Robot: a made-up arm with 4 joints.
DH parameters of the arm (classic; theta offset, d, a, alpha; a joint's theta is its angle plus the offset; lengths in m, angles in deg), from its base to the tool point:
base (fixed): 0 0.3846 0.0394 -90
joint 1: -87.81 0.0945 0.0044 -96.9
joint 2: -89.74 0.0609 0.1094 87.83
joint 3: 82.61 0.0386 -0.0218 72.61
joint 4: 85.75 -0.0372 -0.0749 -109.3
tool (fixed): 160.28 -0.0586 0 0
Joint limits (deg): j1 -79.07..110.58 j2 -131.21..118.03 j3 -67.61..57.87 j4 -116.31..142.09
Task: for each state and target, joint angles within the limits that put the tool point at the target. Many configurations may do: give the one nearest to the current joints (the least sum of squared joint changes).
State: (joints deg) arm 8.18 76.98 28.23 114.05
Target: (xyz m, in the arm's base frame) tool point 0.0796 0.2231 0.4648
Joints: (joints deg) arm -1.26 83.47 57.64 142.09
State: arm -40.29 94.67 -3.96 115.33
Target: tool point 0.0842 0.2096 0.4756
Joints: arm -34.06 81.96 10.93 128.49
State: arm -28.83 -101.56 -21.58 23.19
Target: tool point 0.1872 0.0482 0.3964
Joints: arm -45.77 -115.05 10.85 28.98
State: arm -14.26 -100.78 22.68 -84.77
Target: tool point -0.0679 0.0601 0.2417
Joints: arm 27.58 -99.91 55.19 -102.17
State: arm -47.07 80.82 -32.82 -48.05
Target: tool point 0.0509 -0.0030 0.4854
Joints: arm -18.77 111.14 -29.32 -19.90
